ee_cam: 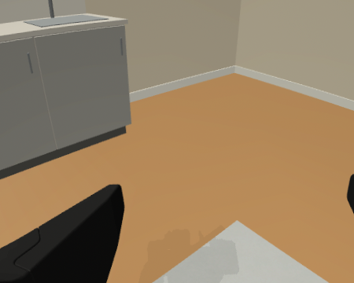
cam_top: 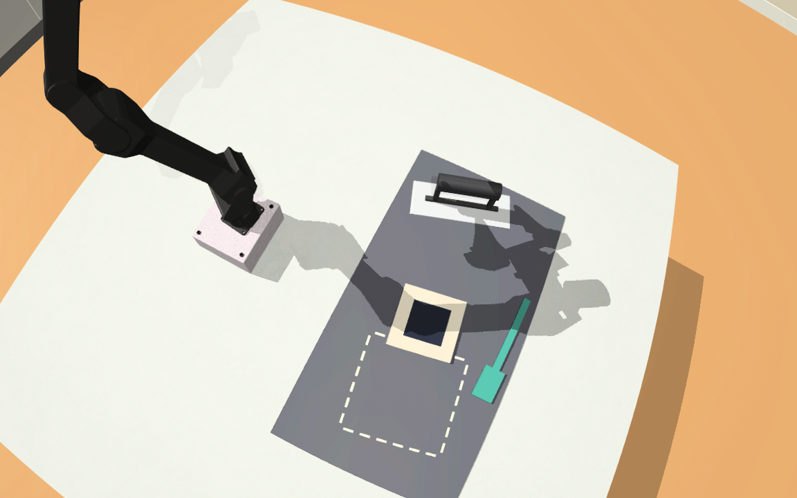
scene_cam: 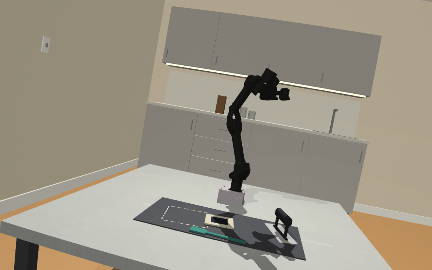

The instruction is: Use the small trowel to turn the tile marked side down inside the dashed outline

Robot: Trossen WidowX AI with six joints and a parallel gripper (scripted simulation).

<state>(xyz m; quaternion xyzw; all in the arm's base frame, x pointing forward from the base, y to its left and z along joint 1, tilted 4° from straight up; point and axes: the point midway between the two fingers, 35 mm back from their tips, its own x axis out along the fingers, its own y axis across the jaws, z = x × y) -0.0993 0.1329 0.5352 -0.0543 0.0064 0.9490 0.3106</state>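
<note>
My gripper tip is now 47 cm short of the black-handled float, 13 cm to the right of it and 54 cm above it. Round my gripper tip: cream tile 55 cm ahead, 11 cm to the right, 57 cm below; then teal long-handled tool 70 cm ahead, 10 cm to the right, 57 cm below; then dark mat 56 cm ahead, 9 cm to the right, 60 cm below.
</note>
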